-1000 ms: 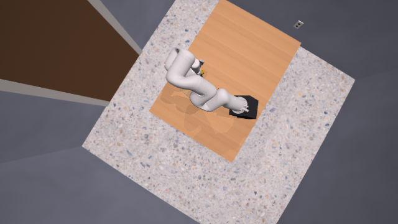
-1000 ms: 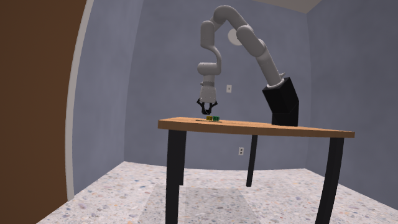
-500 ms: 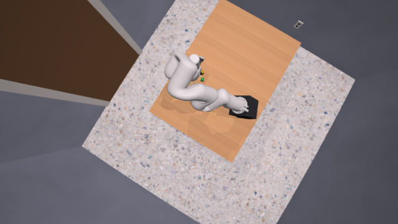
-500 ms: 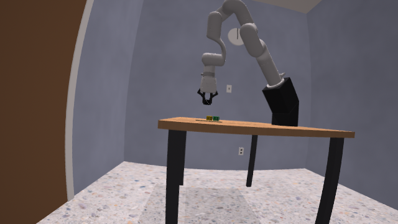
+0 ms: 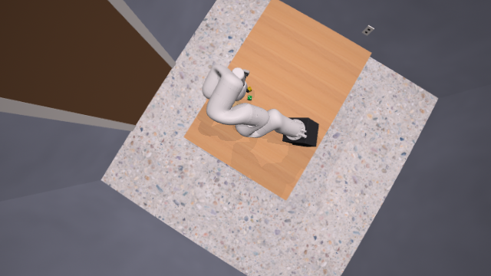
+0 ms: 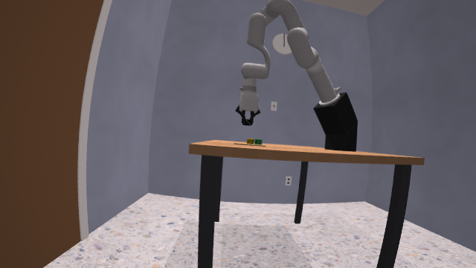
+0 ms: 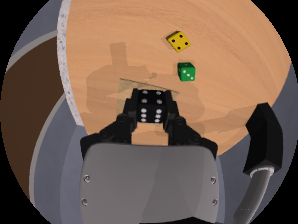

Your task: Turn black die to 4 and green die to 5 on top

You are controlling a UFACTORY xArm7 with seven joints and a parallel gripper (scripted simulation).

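Now: the tan mat 12 cm below my hand and 11 cm to the left of it. Also, from my hand: yellow die (10 cm below, 7 cm to the right, 3 cm behind); black die (1 cm below); green die (10 cm below, 7 cm behind, 2 cm to the right).
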